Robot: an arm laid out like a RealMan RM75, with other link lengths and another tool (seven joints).
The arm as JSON. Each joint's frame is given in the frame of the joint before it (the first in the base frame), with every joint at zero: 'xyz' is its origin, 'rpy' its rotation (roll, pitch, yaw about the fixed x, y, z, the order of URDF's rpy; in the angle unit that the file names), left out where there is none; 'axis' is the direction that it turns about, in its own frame. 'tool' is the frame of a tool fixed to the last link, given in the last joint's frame.
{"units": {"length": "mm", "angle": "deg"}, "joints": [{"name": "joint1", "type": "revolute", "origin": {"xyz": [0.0, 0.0, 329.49]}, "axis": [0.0, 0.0, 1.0]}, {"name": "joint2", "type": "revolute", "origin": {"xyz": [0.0, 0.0, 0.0], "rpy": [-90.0, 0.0, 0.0]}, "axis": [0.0, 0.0, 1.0]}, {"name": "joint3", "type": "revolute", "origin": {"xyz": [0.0, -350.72, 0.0], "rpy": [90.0, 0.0, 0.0]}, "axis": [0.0, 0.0, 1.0]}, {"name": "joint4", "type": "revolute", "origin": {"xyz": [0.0, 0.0, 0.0], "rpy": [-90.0, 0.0, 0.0]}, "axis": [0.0, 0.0, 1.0]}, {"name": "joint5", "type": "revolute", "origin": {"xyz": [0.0, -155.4, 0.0], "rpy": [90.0, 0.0, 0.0]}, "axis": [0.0, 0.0, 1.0]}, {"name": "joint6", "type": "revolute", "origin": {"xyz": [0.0, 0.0, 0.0], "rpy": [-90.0, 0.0, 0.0]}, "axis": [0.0, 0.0, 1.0]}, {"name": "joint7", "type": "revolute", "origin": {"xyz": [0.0, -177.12, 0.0], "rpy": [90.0, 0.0, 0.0]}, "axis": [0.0, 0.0, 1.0]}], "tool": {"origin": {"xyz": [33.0, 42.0, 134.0], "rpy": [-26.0, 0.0, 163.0]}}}
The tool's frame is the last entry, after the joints.
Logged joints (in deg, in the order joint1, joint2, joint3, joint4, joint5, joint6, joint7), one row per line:
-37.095, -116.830, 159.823, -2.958, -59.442, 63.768, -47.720
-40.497, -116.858, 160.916, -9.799, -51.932, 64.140, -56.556
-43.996, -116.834, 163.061, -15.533, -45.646, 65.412, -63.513
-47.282, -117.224, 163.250, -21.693, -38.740, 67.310, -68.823
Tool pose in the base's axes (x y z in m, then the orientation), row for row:
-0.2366, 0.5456, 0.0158, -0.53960, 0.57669, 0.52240, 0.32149
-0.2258, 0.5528, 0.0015, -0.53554, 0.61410, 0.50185, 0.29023
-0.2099, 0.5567, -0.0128, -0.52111, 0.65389, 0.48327, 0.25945
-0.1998, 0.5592, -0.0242, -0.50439, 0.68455, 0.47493, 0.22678
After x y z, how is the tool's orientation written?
As a quaternion, x y z w.
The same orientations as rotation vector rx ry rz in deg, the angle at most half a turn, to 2 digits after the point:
-81.20, 86.78, 78.61
-81.85, 93.86, 76.70
-80.90, 101.51, 75.02
-79.64, 108.09, 74.99

